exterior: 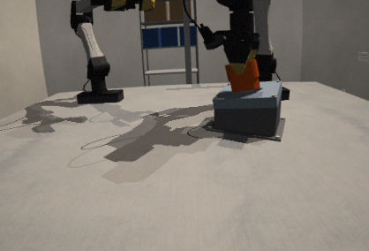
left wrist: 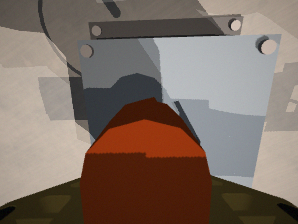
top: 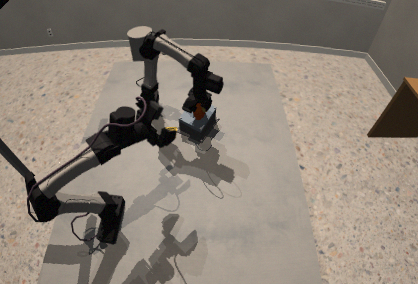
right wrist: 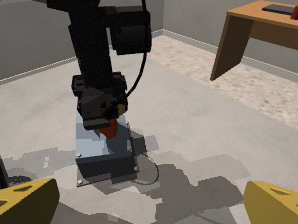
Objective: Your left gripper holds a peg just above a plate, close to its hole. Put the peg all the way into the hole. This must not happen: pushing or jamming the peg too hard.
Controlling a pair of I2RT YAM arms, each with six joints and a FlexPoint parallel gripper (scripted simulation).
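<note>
My left hand is 20 mm above the orange peg. From my left hand the other things lie so: light blue plate 10 mm behind, 20 mm to the left, 70 mm below.
</note>
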